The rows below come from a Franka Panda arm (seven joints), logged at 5 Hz.
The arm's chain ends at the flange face. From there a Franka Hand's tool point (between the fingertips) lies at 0.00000 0.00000 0.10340 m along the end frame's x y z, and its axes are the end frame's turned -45 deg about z.
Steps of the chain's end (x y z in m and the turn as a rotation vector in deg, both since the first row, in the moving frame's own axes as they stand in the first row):
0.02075 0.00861 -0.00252 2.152 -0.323 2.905
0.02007 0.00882 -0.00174 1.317 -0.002 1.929
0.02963 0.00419 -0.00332 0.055 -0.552 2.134
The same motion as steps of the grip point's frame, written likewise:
0.01100 0.01766 -0.00259 1.750 1.293 2.905
0.00966 0.01877 -0.00177 0.933 0.930 1.929
0.01737 0.02313 -0.00332 0.429 -0.351 2.134

